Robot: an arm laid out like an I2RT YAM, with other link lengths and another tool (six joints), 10 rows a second.
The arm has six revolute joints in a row. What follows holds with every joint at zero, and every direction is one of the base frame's. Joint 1 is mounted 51.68 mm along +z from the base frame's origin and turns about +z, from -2.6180 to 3.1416 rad. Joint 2 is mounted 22.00 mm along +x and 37.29 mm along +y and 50.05 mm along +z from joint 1 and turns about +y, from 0.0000 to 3.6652 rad. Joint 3 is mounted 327.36 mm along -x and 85.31 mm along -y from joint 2 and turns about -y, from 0.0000 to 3.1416 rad. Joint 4 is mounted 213.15 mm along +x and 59.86 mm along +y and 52.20 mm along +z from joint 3 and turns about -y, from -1.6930 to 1.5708 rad. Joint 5 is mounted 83.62 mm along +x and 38.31 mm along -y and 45.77 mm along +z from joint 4 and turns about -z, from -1.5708 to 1.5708 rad. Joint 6 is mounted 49.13 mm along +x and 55.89 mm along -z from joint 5 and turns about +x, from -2.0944 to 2.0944 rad. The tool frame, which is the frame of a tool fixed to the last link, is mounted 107.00 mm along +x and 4.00 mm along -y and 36.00 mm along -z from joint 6; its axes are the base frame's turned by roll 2.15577, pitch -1.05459 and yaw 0.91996 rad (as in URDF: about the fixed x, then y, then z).
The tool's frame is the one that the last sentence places.
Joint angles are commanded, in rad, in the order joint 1, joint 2, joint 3, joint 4, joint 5, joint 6. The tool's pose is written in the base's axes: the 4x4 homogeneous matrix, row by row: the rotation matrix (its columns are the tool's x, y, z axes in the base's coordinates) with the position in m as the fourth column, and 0 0 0 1 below. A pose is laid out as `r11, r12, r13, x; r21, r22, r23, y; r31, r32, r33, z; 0, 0, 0, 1`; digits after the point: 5 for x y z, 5 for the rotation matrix.
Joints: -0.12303, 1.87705, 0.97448, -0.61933, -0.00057, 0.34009
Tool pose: 0.96691, -0.03907, -0.25210, 0.25592; -0.03869, -0.99923, 0.00644, -0.04993; -0.25216, 0.00353, -0.96768, 0.03722; 0, 0, 0, 1
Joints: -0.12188, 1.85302, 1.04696, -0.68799, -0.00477, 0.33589
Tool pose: 0.97382, -0.03354, -0.22482, 0.26733; -0.03314, -0.99944, 0.00558, -0.05051; -0.22488, 0.00202, -0.97438, 0.05599; 0, 0, 0, 1
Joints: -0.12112, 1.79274, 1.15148, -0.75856, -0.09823, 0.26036
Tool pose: 0.99089, 0.05718, -0.12196, 0.28857; 0.06490, -0.99607, 0.06025, -0.04095; -0.11804, -0.06761, -0.99070, 0.09258; 0, 0, 0, 1
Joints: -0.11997, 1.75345, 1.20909, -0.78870, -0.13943, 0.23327
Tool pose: 0.99380, 0.09856, -0.05136, 0.29980; 0.10261, -0.99124, 0.08319, -0.03653; -0.04271, -0.08795, -0.99521, 0.11613; 0, 0, 0, 1
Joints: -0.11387, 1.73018, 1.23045, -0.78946, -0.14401, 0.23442
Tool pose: 0.99407, 0.10844, -0.00809, 0.30585; 0.10874, -0.99063, 0.08260, -0.03461; 0.00094, -0.08299, -0.99655, 0.12768; 0, 0, 0, 1
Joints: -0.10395, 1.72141, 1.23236, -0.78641, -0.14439, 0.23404
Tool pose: 0.99278, 0.11985, 0.00474, 0.30723; 0.11907, -0.98955, 0.08134, -0.03164; 0.01444, -0.08019, -0.99667, 0.13072; 0, 0, 0, 1
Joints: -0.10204, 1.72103, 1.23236, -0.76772, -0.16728, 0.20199
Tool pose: 0.98670, 0.16041, 0.02646, 0.31173; 0.15739, -0.98327, 0.09171, -0.02912; 0.04073, -0.08632, -0.99543, 0.13174; 0, 0, 0, 1
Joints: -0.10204, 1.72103, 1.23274, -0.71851, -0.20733, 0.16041
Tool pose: 0.97299, 0.21646, 0.08025, 0.32356; 0.20693, -0.97186, 0.11256, -0.02566; 0.10236, -0.09292, -0.99040, 0.13446; 0, 0, 0, 1
